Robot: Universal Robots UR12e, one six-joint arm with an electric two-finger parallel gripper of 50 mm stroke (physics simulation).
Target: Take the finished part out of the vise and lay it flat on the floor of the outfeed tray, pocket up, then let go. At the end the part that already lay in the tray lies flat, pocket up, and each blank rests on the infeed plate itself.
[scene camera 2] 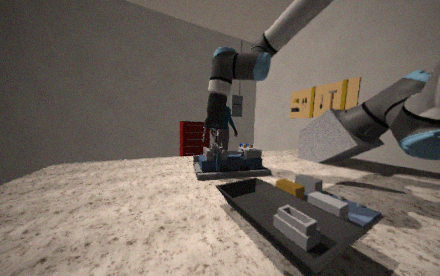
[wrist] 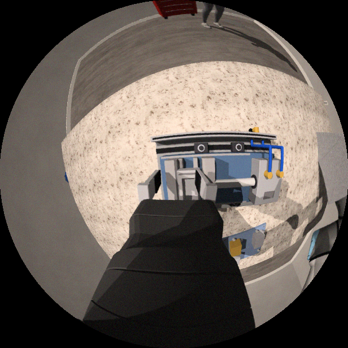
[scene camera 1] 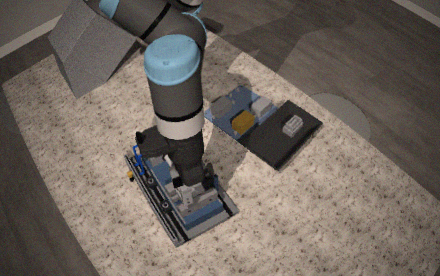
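Seen in the pictures: gripper, fingertip midpoint: [scene camera 2: 209,142] [scene camera 1: 183,194]; arm's base, origin of the base link: [scene camera 2: 356,125] [scene camera 1: 106,15].
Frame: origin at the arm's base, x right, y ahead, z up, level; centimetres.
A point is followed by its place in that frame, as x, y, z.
The finished part [wrist: 187,186] sits between the jaws of the blue and grey vise [scene camera 1: 202,216] {7.3, 78.5, -15.6} [scene camera 2: 235,162] {0.9, 65.0, -16.3} [wrist: 236,166]. My gripper [scene camera 2: 211,138] {9.4, 73.9, -9.2} [wrist: 177,176] is open and empty above the vise's jaws, its fingers on either side of the part in the wrist view; the exact height is hard to tell. The gripper hides much of the part in scene camera 1. The black outfeed tray [scene camera 1: 272,149] {-22.0, 70.0, -20.0} [scene camera 2: 250,198] {-19.9, 69.3, -20.0} holds another grey part [scene camera 1: 293,125] {-32.1, 67.7, -18.0} [scene camera 2: 296,229] {-33.8, 68.8, -17.9}, lying flat, pocket up.
The blue infeed plate [scene camera 1: 240,94] {-27.9, 46.2, -20.4} [scene camera 2: 364,215] {-31.1, 47.6, -20.4} adjoins the tray. It bears an orange blank [scene camera 1: 243,122] {-19.3, 59.1, -16.8} [scene camera 2: 290,188] {-22.2, 59.2, -17.3} [wrist: 235,247], a darker grey blank [scene camera 1: 220,107] {-17.0, 50.3, -16.8} [scene camera 2: 308,183] {-19.7, 50.5, -17.8} and a light grey blank [scene camera 1: 261,106] {-27.9, 56.9, -16.8} [scene camera 2: 328,204] {-30.4, 57.4, -17.1}. Blue hoses [wrist: 270,159] stand at one vise end.
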